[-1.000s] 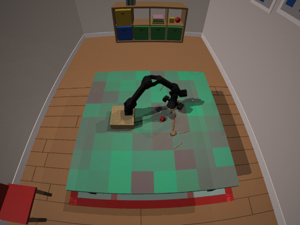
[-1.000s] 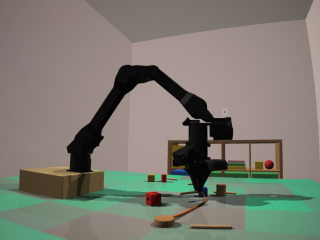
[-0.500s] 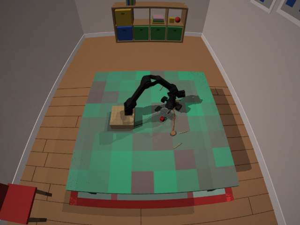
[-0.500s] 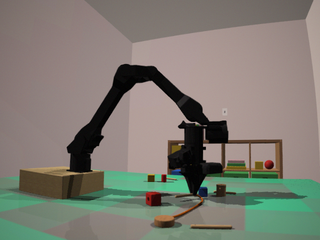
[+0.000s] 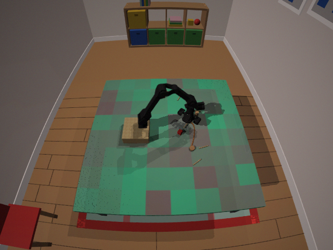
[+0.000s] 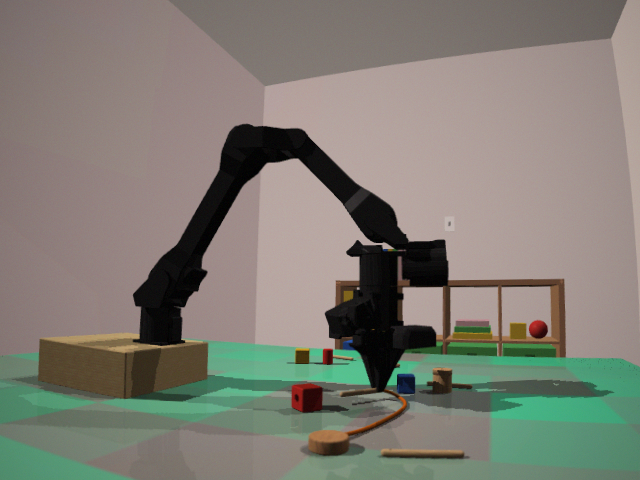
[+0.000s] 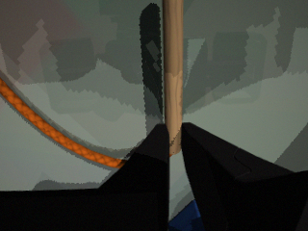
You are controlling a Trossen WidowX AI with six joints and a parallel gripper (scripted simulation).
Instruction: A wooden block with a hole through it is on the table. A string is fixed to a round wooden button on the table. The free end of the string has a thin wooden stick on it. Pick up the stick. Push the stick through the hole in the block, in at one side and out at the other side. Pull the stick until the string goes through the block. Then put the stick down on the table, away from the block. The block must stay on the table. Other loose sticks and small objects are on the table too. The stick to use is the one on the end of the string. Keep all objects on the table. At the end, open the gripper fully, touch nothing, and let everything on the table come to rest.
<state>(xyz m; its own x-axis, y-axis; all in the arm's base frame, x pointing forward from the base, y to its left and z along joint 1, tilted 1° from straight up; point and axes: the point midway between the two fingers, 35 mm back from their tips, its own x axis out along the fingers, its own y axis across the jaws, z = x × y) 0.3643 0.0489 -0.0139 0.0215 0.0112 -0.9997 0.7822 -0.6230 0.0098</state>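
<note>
My gripper tip is 90 mm to the left of the red block and 80 mm past it. Also, from my gripper tip: thin wooden stick: 10 mm to the right, 10 mm behind; then wooden cylinder: 90 mm to the left, 90 mm ahead, 10 mm above; then blue cube: 70 mm to the left, 30 mm ahead.
</note>
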